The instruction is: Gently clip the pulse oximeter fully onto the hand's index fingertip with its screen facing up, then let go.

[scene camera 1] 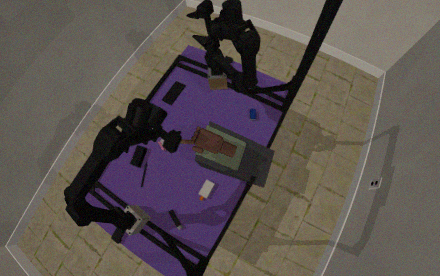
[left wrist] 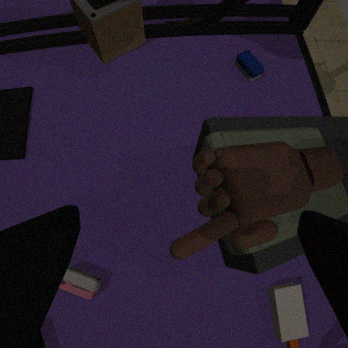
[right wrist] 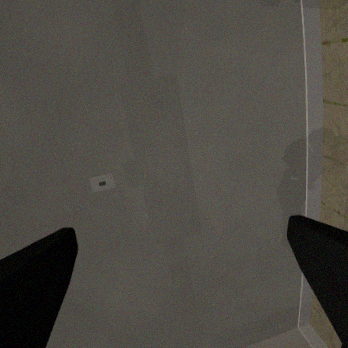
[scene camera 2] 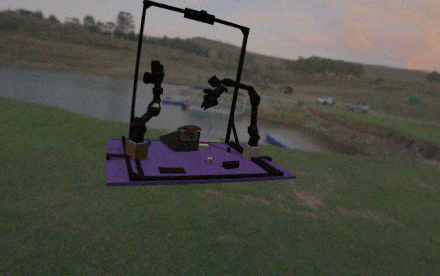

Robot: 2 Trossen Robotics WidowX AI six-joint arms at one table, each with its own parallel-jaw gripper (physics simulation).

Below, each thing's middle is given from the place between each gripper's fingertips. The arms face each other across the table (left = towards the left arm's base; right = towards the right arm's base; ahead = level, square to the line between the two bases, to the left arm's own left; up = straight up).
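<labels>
My left hand is 30 mm past the index finger (left wrist: 227, 221) and 150 mm above it. There is the pulse oximeter (left wrist: 76, 281) too, which from my left hand is 150 mm ahead, 40 mm to the left and 330 mm below.
The index finger, measured from my right hand, is 12 cm behind it, 34 cm to the left of it and 29 cm below it. As for the pulse oximeter, I find it 5 cm ahead of my right hand, 38 cm to the left of it and 47 cm below it.
</labels>
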